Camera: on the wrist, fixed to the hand. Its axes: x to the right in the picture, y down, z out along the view.
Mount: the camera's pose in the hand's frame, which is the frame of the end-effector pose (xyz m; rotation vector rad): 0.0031 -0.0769 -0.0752 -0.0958 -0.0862 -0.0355
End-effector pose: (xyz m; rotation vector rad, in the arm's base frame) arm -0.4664 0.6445 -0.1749 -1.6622 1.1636 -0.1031
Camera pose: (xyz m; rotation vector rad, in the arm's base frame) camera -0.4593 0.5881 -0.0836 -1.7546 1.0889 0.0021
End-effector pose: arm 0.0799 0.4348 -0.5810 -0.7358 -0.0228 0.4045
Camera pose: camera 0.1218 0.3359 -0.5869 -0.8109 -0.1369 0.4031
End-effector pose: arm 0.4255 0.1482 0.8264 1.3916 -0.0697 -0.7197
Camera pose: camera 0.4296 0.2115 0.7395 1.2730 -0.0775 -0.8027
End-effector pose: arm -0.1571 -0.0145 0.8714 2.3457 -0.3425 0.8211
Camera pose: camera -0.1576 0.0925 0.8831 2.2954 -0.3673 0.6734
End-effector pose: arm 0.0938 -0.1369 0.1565 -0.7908 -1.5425 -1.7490
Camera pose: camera 0.0292 -0.2057 0.1047 -0.9018 -1.5466 -1.8478
